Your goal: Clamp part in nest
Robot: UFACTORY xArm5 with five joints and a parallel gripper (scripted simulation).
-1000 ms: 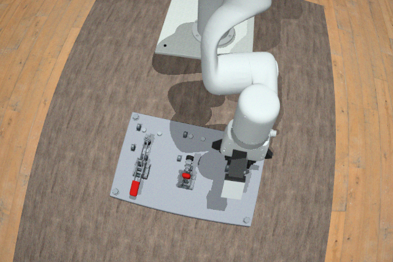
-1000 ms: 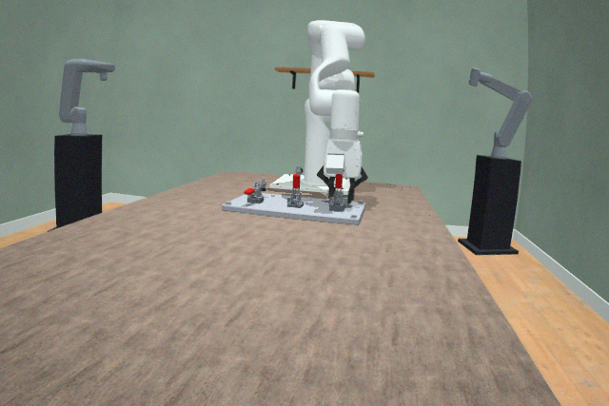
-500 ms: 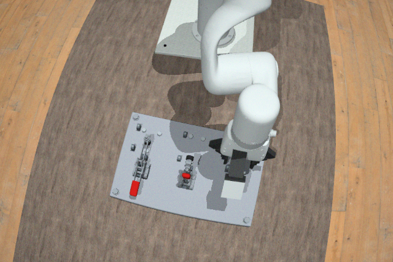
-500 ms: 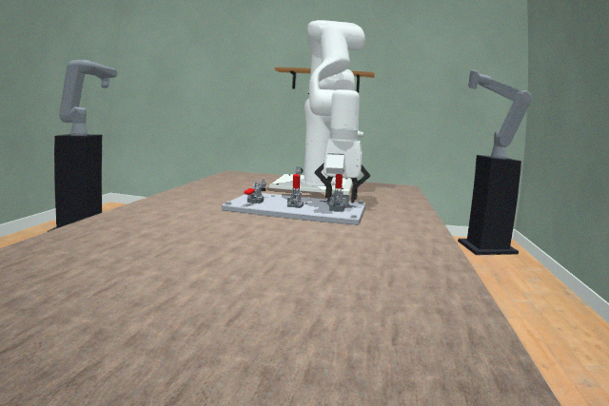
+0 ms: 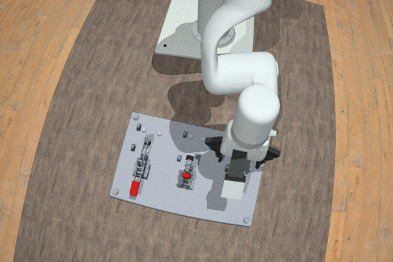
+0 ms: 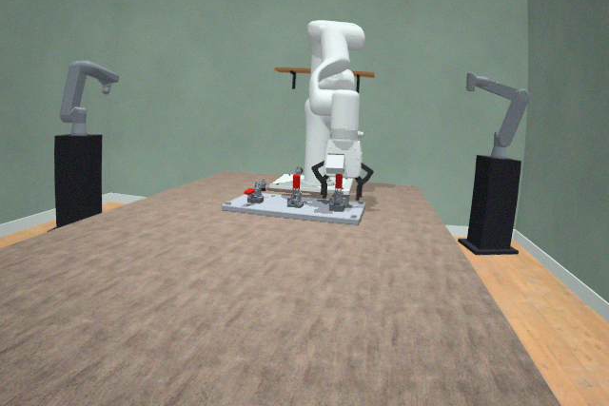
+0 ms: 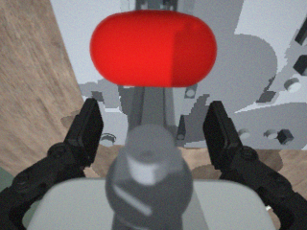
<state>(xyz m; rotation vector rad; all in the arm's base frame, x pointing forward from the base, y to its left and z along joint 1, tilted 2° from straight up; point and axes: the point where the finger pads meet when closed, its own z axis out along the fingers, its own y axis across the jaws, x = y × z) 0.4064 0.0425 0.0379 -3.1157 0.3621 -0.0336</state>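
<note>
Right now my hand is 2 cm short of the grey fixture plate, 12 cm to the left of it and 4 cm above it.
</note>
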